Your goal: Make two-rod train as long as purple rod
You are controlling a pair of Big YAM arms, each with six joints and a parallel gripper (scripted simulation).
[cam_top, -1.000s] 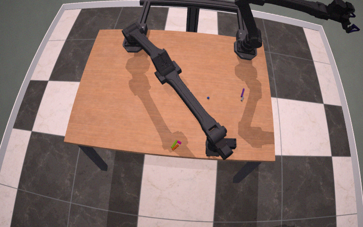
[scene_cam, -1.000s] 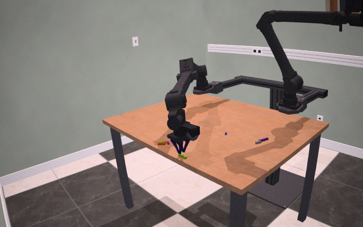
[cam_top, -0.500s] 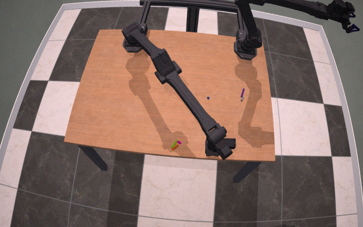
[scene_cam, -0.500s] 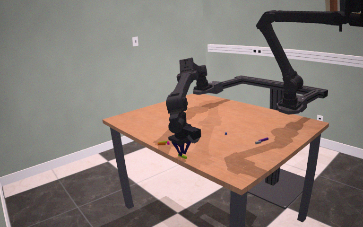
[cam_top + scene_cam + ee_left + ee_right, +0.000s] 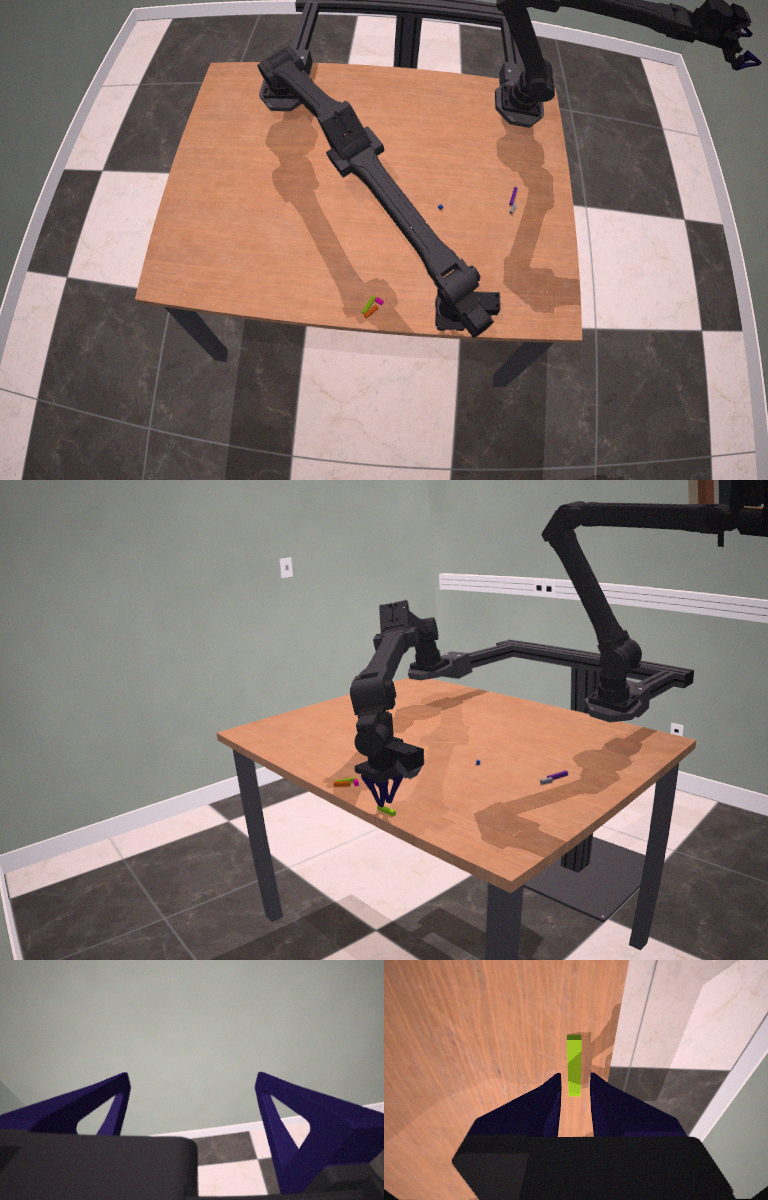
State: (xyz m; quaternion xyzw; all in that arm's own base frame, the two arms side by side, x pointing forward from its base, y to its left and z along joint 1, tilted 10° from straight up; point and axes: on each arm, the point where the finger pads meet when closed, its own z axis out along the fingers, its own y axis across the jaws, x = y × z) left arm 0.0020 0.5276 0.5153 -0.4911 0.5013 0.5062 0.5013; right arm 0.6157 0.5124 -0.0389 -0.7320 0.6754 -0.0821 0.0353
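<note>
My right gripper is now 330 mm past the blue rod, 10 mm to the left of it and 20 mm above it. The rest, counted from my right hand: grey rod 340 mm behind, 190 mm to the left, 20 mm below; then magenta rod 50 mm behind, 160 mm to the right, 20 mm below; then orange rod 20 mm behind, 180 mm to the right, 20 mm below.
</note>
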